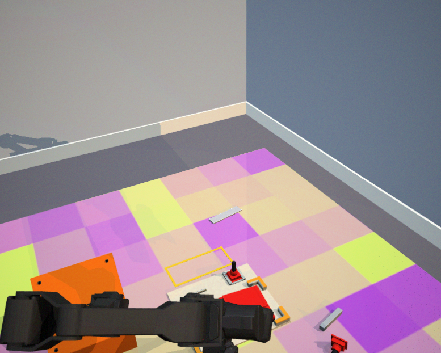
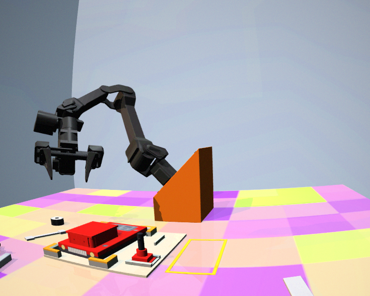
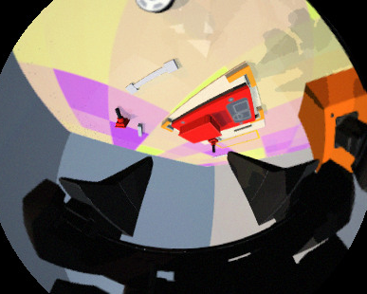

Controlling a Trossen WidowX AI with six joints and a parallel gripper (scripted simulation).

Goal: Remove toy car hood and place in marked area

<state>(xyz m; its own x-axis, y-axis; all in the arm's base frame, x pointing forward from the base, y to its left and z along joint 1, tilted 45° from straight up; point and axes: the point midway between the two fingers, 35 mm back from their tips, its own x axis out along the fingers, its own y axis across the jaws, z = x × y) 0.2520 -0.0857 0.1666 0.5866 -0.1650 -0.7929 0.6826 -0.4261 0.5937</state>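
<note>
Right now the hood is 6 cm ahead of my gripper tip, 10 cm to the left of it and 10 cm below it. From my gripper tip the other things lie so: black wheel 7 cm behind, 12 cm to the right, 13 cm below.
</note>
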